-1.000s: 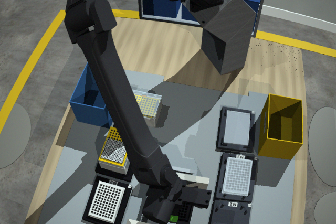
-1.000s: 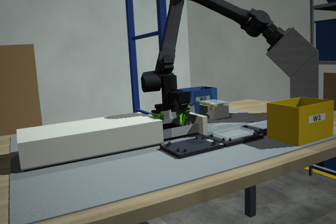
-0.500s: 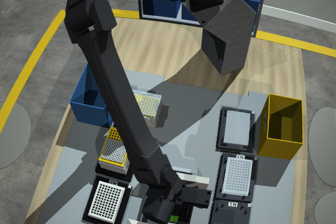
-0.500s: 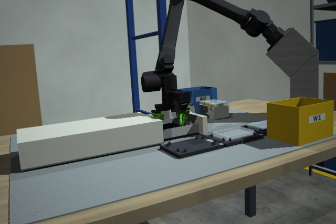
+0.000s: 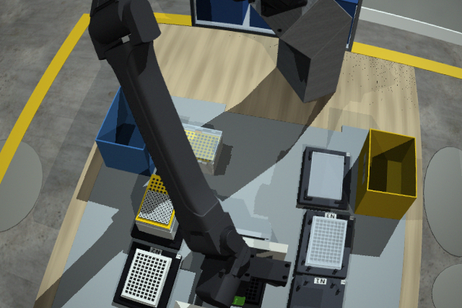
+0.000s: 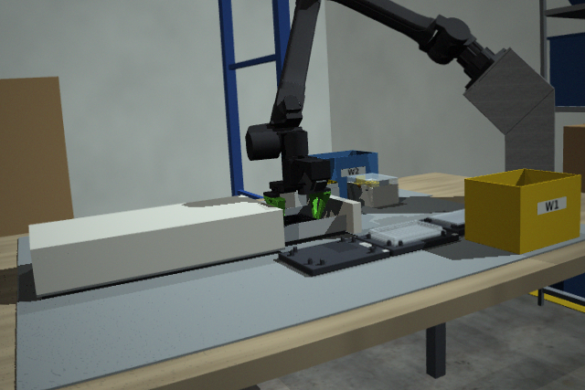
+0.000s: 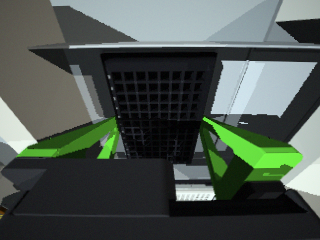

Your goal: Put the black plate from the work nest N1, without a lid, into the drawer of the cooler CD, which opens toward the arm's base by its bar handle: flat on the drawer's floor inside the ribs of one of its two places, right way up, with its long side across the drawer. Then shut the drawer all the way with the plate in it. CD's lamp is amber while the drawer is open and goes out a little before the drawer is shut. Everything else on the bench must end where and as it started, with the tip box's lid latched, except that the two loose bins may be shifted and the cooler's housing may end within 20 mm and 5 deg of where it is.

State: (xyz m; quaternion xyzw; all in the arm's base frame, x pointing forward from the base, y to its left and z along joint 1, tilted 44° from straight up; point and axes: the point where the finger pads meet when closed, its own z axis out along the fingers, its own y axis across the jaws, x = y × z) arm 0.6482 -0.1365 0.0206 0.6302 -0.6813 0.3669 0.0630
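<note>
Now: the black plate right at my hand. Round my hand: white grid plate (19 cm to the right, 1 cm below); cooler CD (16 cm ahead, 3 cm to the right, 1 cm above); drawer (4 cm ahead, 1 cm to the right).
</note>
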